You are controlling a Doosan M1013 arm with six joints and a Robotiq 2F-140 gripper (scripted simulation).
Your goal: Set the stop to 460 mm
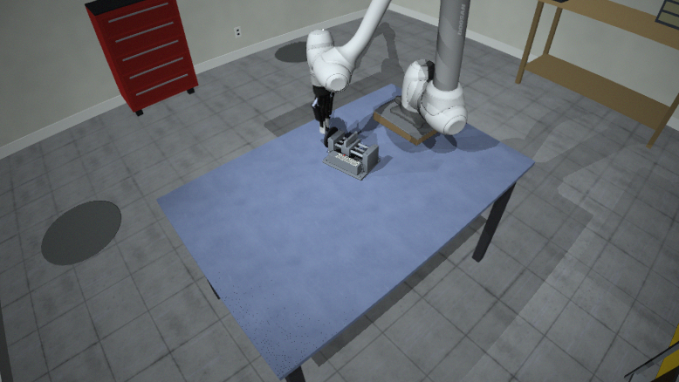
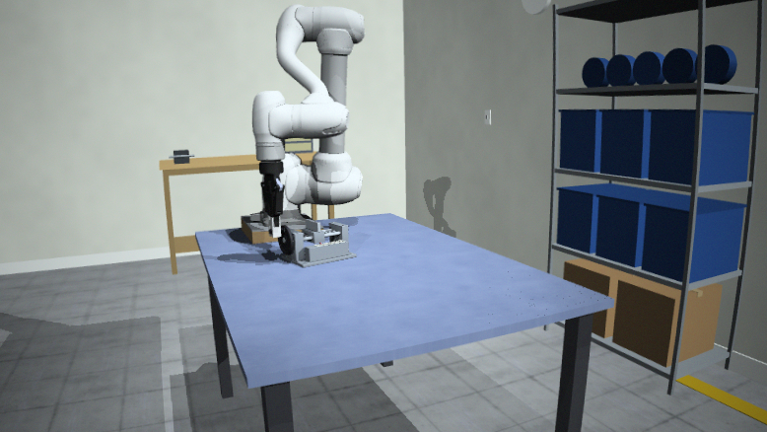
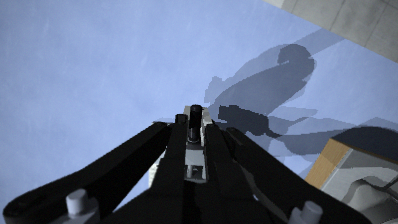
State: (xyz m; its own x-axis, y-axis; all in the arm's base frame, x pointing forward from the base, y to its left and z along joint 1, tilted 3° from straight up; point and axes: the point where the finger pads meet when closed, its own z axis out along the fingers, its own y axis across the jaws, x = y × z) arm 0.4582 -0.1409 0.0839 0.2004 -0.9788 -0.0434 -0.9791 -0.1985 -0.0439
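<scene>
The black handwheel is 2 cm to the left of my hand and 2 cm below it. From my hand the other things lie so: grey stop block (14 cm to the left, 3 cm below, 2 cm behind).
</scene>
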